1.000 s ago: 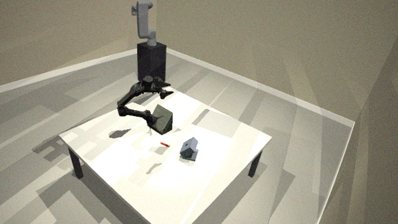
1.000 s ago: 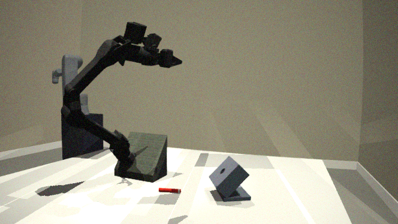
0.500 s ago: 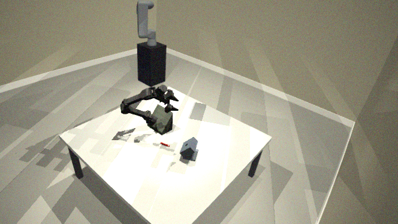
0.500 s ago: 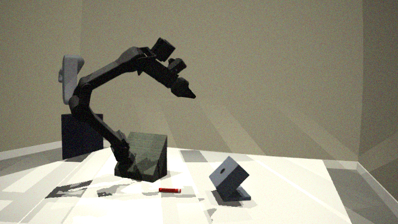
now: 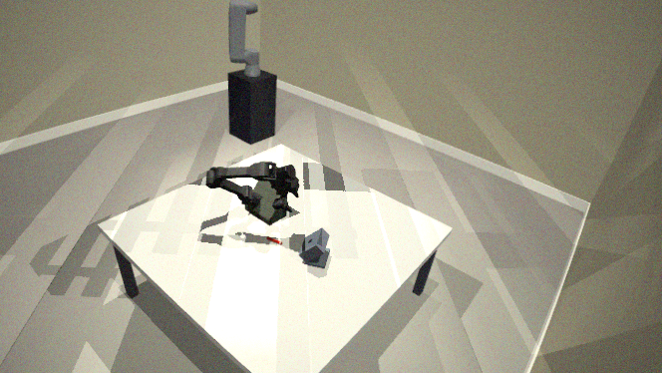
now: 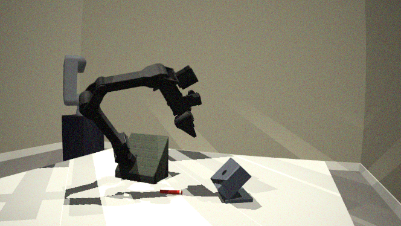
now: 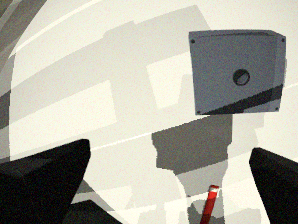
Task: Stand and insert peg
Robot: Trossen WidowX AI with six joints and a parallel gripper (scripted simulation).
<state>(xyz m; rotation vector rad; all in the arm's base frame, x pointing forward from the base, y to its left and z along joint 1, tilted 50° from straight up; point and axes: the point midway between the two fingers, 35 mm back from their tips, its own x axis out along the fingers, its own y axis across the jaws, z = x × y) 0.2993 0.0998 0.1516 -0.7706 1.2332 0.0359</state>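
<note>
Right now the peg is 210 mm below my gripper tip, 60 mm to the right of it and 40 mm behind it. Round my gripper tip: flat base plate 220 mm below, 160 mm ahead; sloped panel 150 mm below, 140 mm ahead, 10 mm to the right.
</note>
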